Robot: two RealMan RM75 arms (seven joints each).
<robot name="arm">
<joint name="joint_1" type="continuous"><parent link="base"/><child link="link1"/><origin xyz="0.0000 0.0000 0.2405"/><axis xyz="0 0 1"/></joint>
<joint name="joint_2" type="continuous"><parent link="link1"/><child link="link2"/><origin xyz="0.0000 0.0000 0.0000" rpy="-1.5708 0.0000 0.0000"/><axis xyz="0 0 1"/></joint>
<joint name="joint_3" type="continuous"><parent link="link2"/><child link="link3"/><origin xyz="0.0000 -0.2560 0.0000" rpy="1.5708 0.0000 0.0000"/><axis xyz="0 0 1"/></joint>
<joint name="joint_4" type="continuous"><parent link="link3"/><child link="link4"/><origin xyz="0.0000 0.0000 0.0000" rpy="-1.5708 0.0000 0.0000"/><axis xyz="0 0 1"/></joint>
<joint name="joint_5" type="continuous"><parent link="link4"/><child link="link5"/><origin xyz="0.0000 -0.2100 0.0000" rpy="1.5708 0.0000 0.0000"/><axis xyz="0 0 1"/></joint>
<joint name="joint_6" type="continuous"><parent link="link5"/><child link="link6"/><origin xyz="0.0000 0.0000 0.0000" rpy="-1.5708 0.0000 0.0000"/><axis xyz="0 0 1"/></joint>
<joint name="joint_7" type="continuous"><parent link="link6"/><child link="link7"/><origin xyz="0.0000 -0.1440 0.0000" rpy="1.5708 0.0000 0.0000"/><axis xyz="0 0 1"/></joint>
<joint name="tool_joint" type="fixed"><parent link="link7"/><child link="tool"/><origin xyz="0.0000 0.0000 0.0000"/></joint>
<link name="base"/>
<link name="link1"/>
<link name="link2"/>
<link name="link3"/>
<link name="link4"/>
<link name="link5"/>
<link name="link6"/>
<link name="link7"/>
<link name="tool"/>
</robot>
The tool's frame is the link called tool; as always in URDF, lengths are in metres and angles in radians. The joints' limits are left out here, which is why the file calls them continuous.
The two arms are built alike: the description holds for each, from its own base.
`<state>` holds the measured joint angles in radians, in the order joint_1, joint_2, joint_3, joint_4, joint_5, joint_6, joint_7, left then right.
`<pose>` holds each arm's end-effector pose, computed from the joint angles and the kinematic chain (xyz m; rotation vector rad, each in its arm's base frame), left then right.
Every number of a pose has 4 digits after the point. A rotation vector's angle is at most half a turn.
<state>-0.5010 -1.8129 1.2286 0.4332 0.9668 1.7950 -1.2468 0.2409 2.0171 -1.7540 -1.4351 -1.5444 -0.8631 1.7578</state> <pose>-0.2294 0.3278 0.0907 -2.5185 -0.3261 -1.4360 0.1237 0.3149 -0.0330 -2.6575 0.2729 0.6808</pose>
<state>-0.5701 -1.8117 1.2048 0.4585 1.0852 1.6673 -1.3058 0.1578 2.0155 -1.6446 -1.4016 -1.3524 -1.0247 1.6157</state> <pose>-0.2172 0.3559 0.0806 -2.5907 -0.3794 -1.2672 0.1444 0.3020 -0.0061 -2.6223 0.3144 0.8692</pose>
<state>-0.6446 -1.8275 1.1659 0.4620 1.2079 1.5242 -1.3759 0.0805 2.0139 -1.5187 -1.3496 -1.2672 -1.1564 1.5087</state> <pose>-0.2062 0.3849 0.0667 -2.6091 -0.4675 -1.1084 0.1790 0.2916 0.0212 -2.5413 0.3345 0.9372</pose>
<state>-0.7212 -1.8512 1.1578 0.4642 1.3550 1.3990 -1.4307 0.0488 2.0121 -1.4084 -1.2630 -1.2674 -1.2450 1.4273</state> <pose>-0.1943 0.4061 0.0444 -2.6641 -0.5072 -0.9144 0.2157 0.2849 0.0359 -2.4899 0.3557 0.9034</pose>
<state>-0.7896 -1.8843 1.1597 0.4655 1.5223 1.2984 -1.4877 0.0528 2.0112 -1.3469 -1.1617 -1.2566 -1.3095 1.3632</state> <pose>-0.1851 0.4184 0.0179 -2.7310 -0.5220 -0.7033 0.2385 0.2802 0.0386 -2.4698 0.3838 0.9085</pose>
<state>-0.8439 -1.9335 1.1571 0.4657 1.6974 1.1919 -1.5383 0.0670 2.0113 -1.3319 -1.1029 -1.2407 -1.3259 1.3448</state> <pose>-0.1806 0.4255 -0.0113 -2.7652 -0.5194 -0.4894 0.2460 0.2806 0.0365 -2.4584 0.4180 0.9288</pose>
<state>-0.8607 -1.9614 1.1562 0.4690 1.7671 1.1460 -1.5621 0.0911 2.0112 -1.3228 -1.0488 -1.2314 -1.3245 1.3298</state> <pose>-0.1788 0.4264 -0.0249 -2.7706 -0.5186 -0.4115 0.2510 0.2848 0.0333 -2.4479 0.4453 0.9359</pose>
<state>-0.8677 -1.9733 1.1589 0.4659 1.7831 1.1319 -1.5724 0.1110 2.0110 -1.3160 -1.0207 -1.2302 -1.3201 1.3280</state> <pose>-0.1771 0.4258 -0.0311 -2.7750 -0.5261 -0.3947 0.2523 0.2891 0.0318 -2.4437 0.4597 0.9380</pose>
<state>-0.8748 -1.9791 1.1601 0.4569 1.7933 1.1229 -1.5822 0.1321 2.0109 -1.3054 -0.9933 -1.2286 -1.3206 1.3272</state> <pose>-0.1767 0.4254 -0.0351 -2.7780 -0.5404 -0.3822 0.2528 0.2936 0.0312 -2.4393 0.4710 0.9451</pose>
